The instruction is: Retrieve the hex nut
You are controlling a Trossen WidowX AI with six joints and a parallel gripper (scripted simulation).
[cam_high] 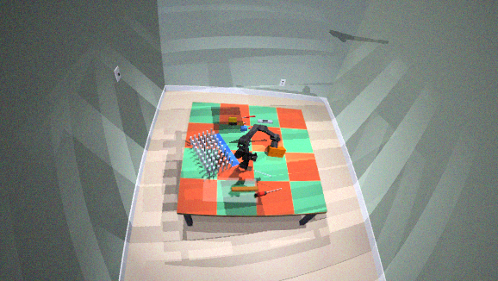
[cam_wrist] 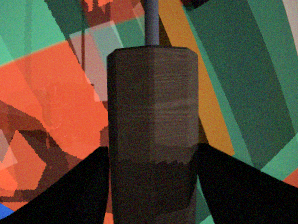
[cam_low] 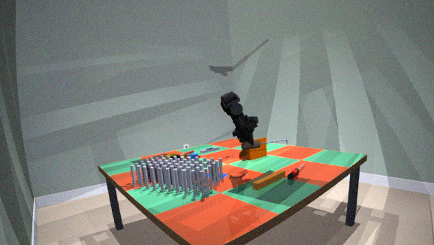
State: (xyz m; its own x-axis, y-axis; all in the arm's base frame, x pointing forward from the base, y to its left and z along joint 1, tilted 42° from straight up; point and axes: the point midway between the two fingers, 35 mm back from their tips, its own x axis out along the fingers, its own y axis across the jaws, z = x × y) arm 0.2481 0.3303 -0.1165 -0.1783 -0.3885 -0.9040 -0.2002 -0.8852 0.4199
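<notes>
My gripper tip is 15 cm above the orange level, 12 cm to the right of it and 2 cm past it. Round my gripper tip: blue block 56 cm to the right, 15 cm below, 6 cm ahead; yellow block 63 cm to the right, 19 cm ahead, 15 cm below; blue taped strip 28 cm to the right, 21 cm ahead, 17 cm below.
</notes>
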